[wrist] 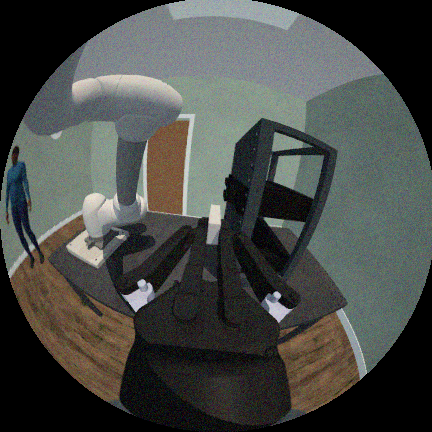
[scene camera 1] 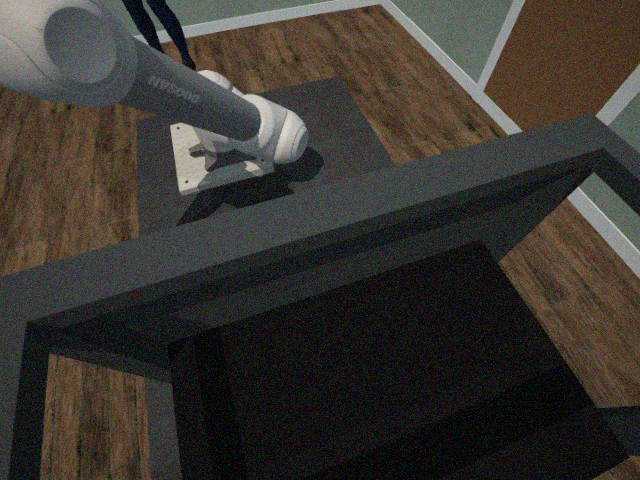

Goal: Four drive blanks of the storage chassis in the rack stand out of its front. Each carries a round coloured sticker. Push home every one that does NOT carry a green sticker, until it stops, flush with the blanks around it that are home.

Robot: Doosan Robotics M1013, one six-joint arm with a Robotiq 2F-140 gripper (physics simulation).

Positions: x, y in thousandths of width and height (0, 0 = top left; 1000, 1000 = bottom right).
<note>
I see my gripper (wrist: 497, 492) and a rack (scene camera 1: 574, 670).
The rack shows as well in the wrist view (wrist: 578, 455).
</note>
